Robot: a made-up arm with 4 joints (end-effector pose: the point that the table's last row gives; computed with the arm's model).
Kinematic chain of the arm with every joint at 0, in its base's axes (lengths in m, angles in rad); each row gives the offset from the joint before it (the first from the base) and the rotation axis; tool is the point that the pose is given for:
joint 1: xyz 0 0 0.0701 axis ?
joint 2: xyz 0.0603 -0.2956 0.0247 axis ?
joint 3: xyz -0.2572 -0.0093 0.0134 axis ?
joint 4: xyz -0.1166 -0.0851 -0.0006 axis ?
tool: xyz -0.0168 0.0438 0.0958
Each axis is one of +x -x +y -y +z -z.
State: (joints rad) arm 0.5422 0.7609 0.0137 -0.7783
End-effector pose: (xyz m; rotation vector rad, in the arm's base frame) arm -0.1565 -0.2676 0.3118 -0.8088 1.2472 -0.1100
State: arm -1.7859 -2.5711 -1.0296 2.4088
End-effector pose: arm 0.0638 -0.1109 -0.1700 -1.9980 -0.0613 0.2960
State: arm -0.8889 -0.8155 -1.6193 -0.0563
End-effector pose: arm -0.0952 -0.4679 -0.0451 -0.1451 -1.2749 1.7609
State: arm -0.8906 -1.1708 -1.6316 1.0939
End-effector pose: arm 0.0328 -0.4182 -0.1403 -1.3558 2.1600 -1.7491
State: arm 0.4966 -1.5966 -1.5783 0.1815
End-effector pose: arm -0.2012 -0.3954 0.0230 1.5064 -0.9992 0.7040
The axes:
joint 1: +y
joint 2: -x
joint 3: -z
joint 4: -y

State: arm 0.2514 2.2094 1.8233 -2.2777
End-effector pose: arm -0.2165 -0.3446 0.1465 0.0260 0.1080 -1.4220
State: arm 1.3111 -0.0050 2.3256 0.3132
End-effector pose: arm 0.0902 -0.1590 0.2140 -1.7261 0.4976 -1.6397
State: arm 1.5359 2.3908 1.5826 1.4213
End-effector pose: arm -0.1310 -0.4384 0.3013 -0.8512 -1.7186 1.6688
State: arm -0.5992 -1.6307 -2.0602 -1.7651
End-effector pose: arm -0.1346 -0.3059 -0.0011 -0.9176 -0.7459 1.2999
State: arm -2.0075 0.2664 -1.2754 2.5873
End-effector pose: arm 0.0908 -0.4775 -0.1103 -0.1628 1.5874 -1.4604
